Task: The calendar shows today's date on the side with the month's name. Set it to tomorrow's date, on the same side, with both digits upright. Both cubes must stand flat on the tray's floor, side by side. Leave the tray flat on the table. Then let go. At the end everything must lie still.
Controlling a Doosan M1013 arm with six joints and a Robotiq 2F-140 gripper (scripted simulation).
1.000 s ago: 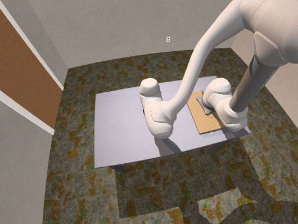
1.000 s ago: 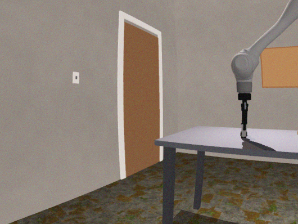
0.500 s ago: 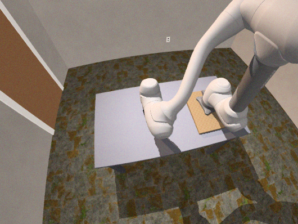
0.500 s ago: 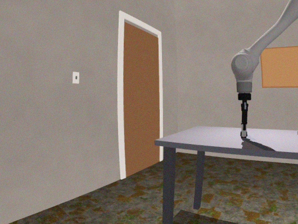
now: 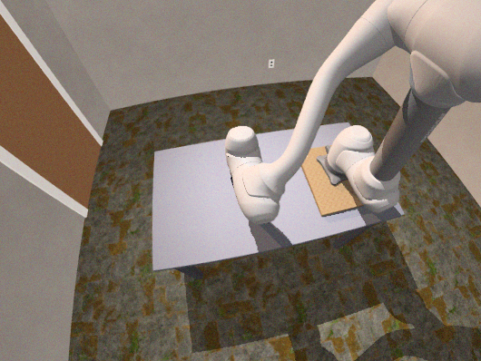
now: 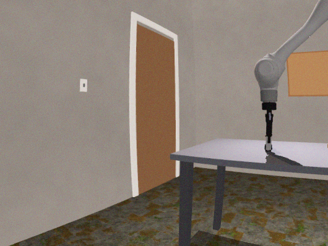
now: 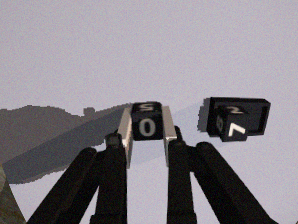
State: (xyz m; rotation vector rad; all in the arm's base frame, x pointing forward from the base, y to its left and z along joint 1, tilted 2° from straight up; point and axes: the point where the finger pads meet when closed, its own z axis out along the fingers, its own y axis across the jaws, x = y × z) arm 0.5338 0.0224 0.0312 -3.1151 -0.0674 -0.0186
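Now: the dark cube 30 mm below my hand.
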